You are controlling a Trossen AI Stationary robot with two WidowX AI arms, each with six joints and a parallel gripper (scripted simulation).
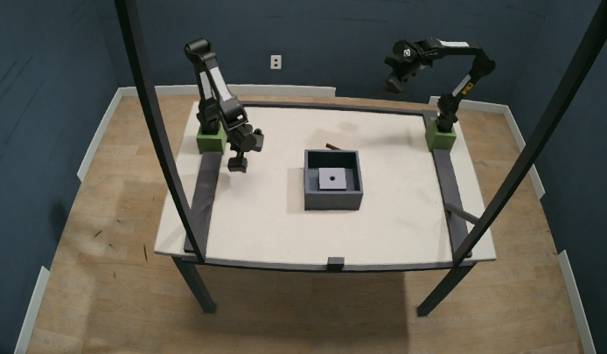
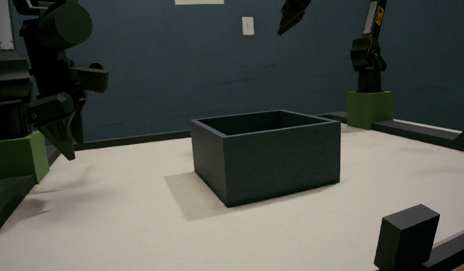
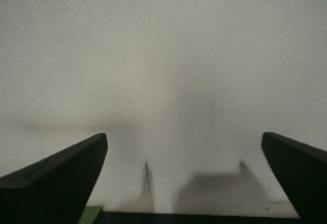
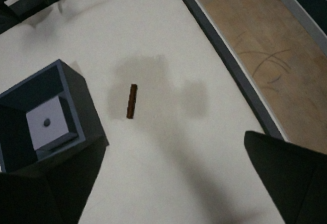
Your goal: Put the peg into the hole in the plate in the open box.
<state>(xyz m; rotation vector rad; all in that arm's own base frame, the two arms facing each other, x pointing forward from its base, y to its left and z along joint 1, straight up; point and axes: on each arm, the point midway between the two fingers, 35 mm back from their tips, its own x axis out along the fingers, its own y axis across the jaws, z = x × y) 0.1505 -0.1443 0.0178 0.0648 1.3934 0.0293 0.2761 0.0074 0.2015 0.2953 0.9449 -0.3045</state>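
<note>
Now: the brown peg 34 cm to the right of my left hand, 12 cm ahead of it and 10 cm below it. Round my left hand: grey plate: 30 cm to the right, 6 cm below, 6 cm behind; then box: 30 cm to the right, 8 cm below, 6 cm behind.
</note>
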